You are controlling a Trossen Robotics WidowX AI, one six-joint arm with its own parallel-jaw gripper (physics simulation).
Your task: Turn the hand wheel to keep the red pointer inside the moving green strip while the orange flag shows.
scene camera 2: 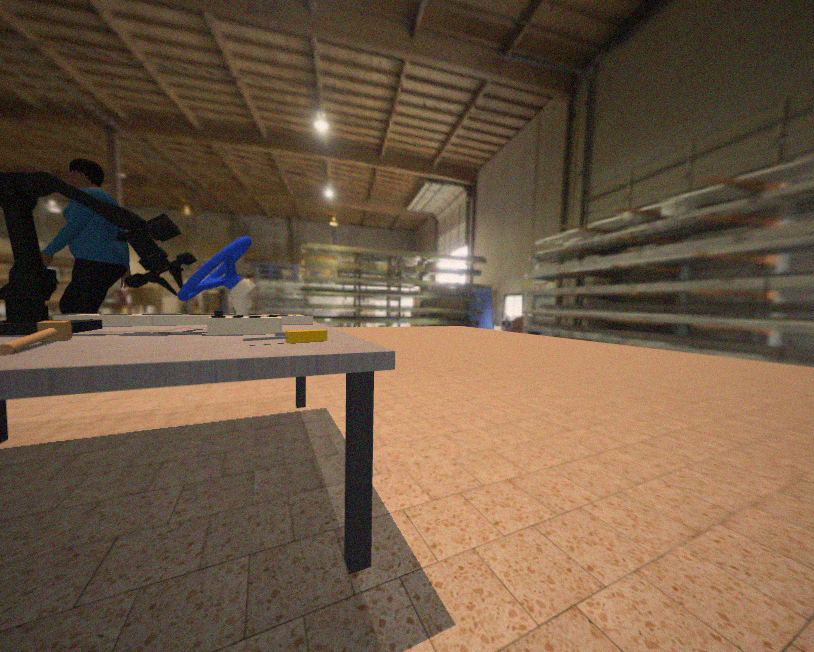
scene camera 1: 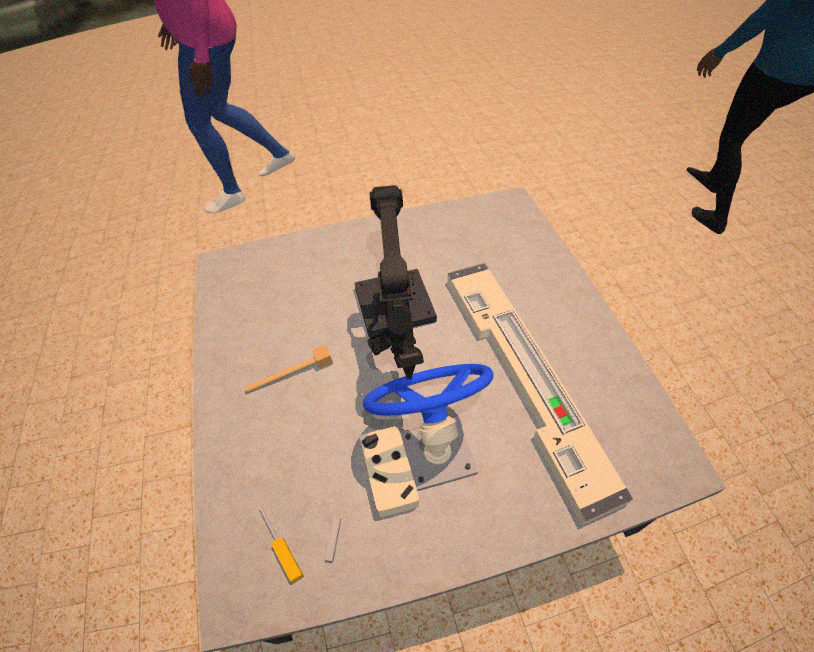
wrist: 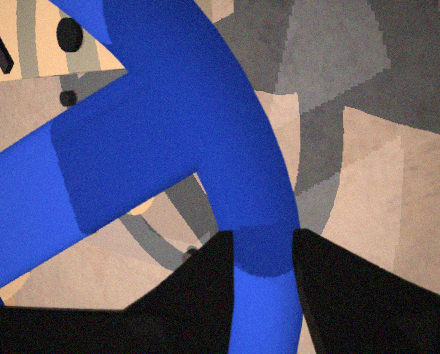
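Where they show: gripper, between the fingertips: (scene camera 1: 408,376) (wrist: 262,243); arm's base, origin of its link: (scene camera 2: 27,321).
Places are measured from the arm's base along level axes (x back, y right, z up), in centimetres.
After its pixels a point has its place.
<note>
The blue hand wheel (scene camera 1: 394,410) {x -52.5, y 16.9, z 26.7 cm} (scene camera 2: 237,247) {x -51.0, y 19.1, z 23.8 cm} (wrist: 165,115) {x -37.1, y 12.4, z 10.5 cm} stands tilted on a cream post. My gripper (scene camera 1: 409,374) {x -35.4, y 8.2, z 9.0 cm} (scene camera 2: 180,290) {x -35.4, y 8.2, z 9.0 cm} (wrist: 262,243) {x -35.4, y 8.2, z 9.0 cm} is shut on the wheel's rim, on the side facing the arm, near a spoke. The long cream gauge housing (scene camera 1: 516,380) {x -41.2, y -21.1, z -1.9 cm} lies right of the wheel in scene camera 1. In its slot, near the end away from the arm, the red pointer (scene camera 1: 559,411) {x -55.5, y -25.8, z 1.1 cm} sits within the green strip (scene camera 1: 565,420) {x -58.3, y -25.9, z 1.1 cm}, with green showing on both sides of it. The orange flag does not show in any view.
A cream box with black parts (scene camera 1: 394,499) lies beside the wheel's post. A wooden mallet (scene camera 1: 285,375) {x -15.9, y 38.6, z -1.2 cm} (scene camera 2: 33,339) {x -16.1, y 42.3, z -1.2 cm}, a yellow-handled tool (scene camera 1: 286,560) {x -65.8, y 49.3, z -0.1 cm} (scene camera 2: 306,336) {x -64.8, y 50.9, z -1.4 cm} and a thin grey strip (scene camera 1: 333,541) {x -64.9, y 38.0, z -1.4 cm} lie on the table (scene camera 1: 237,461) {x -36.4, y 56.6, z -2.9 cm} (scene camera 2: 169,370) {x -39.8, y 69.1, z -4.2 cm}. Two people walk beyond the table.
</note>
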